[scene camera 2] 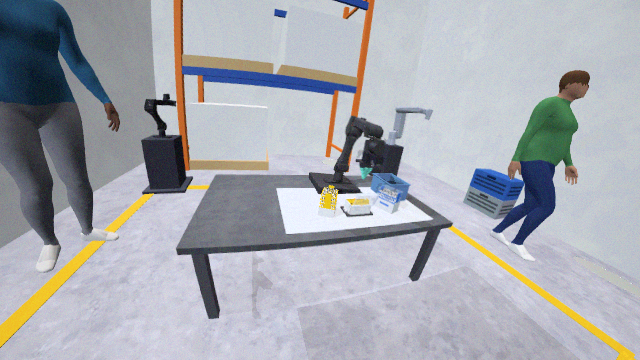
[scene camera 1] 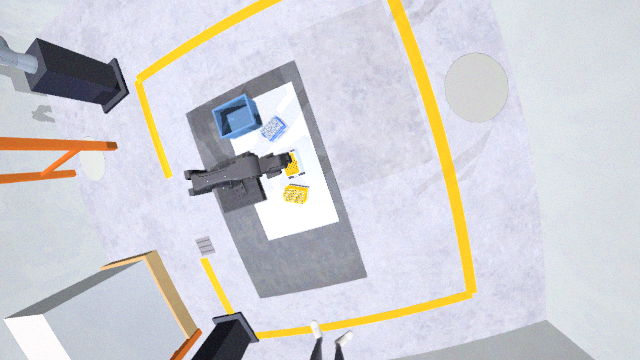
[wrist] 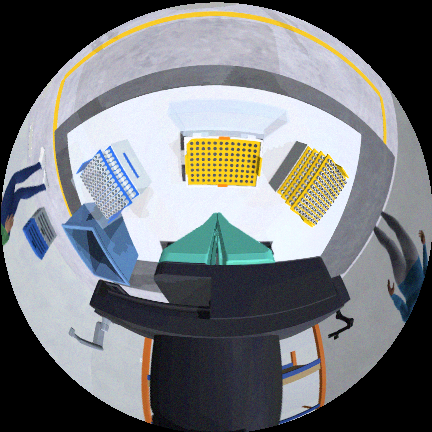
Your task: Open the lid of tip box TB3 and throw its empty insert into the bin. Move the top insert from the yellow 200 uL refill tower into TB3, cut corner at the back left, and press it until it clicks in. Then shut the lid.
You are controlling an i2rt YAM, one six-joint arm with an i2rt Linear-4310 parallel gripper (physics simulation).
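Observation:
Tip box TB3 (scene camera 2: pixel 357 207) stands in the middle of the white mat. Its translucent lid (wrist: pixel 227 116) is open and leans away on the far side in the wrist view. A yellow insert (scene camera 1: pixel 292 165) (wrist: pixel 224 162) with rows of dark, empty-looking holes sits in the box. The yellow refill tower (scene camera 1: pixel 295 194) (scene camera 2: pixel 328 201) (wrist: pixel 313 186) stands to the right of TB3 in the wrist view, its stacked inserts full of pale tips. My gripper (scene camera 2: pixel 366 172) (wrist: pixel 216 218) is shut with nothing between its green fingers. It hangs above the mat on TB3's near side. In scene camera 1 the arm hides the fingertips.
The blue bin (scene camera 1: pixel 254 114) (scene camera 2: pixel 382 187) (wrist: pixel 124 242) stands at the left in the wrist view. A blue refill tower (scene camera 1: pixel 273 128) (scene camera 2: pixel 388 198) (wrist: pixel 107 182) stands between the bin and TB3. The white mat (scene camera 1: pixel 300 225) (scene camera 2: pixel 300 220) lies on the dark table (scene camera 1: pixel 310 265) (scene camera 2: pixel 225 220).

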